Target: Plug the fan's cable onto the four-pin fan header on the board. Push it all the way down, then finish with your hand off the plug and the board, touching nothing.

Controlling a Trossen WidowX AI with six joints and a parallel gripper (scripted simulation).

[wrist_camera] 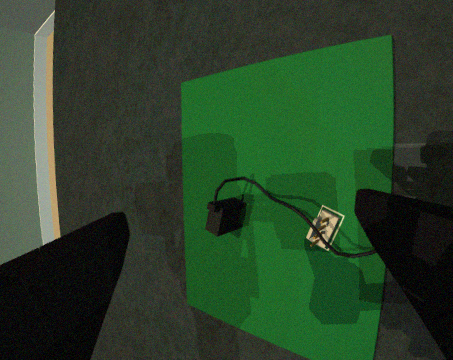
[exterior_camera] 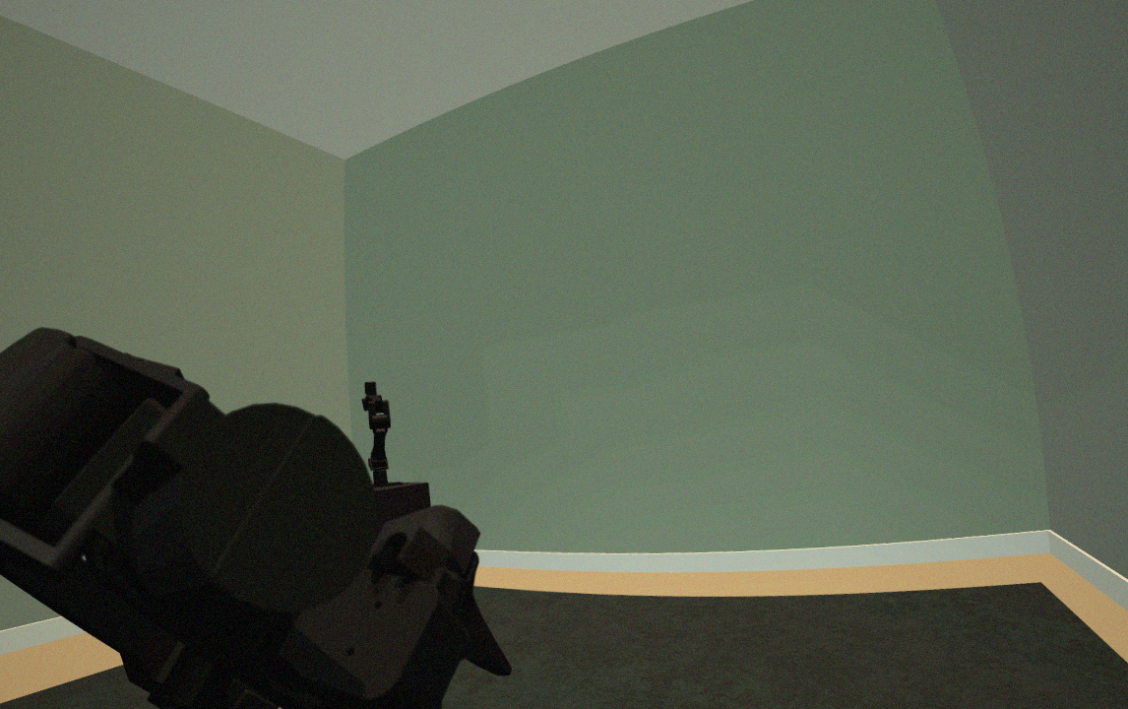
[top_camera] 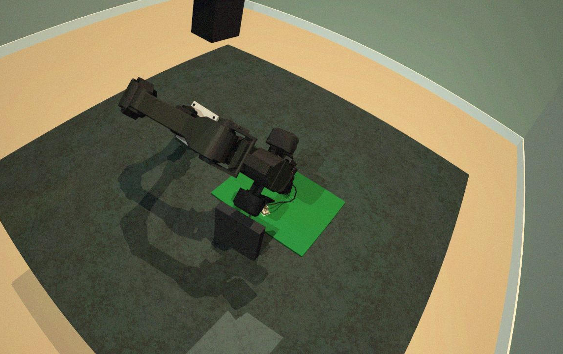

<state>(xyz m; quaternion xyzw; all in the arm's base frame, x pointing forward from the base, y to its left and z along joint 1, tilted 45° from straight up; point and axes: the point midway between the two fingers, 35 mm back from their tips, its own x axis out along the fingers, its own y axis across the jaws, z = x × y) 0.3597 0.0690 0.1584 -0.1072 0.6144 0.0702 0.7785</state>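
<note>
Right now my gripper tip is 6 cm past the black fan plug, 12 cm to the right of it and 14 cm above it. Also, from my gripper tip: pale four-pin header: 5 cm behind, 2 cm to the left, 16 cm below; dark fan block: 1 cm behind, 11 cm to the right, 10 cm below; green board: 5 cm behind, 8 cm to the left, 17 cm below.
</note>
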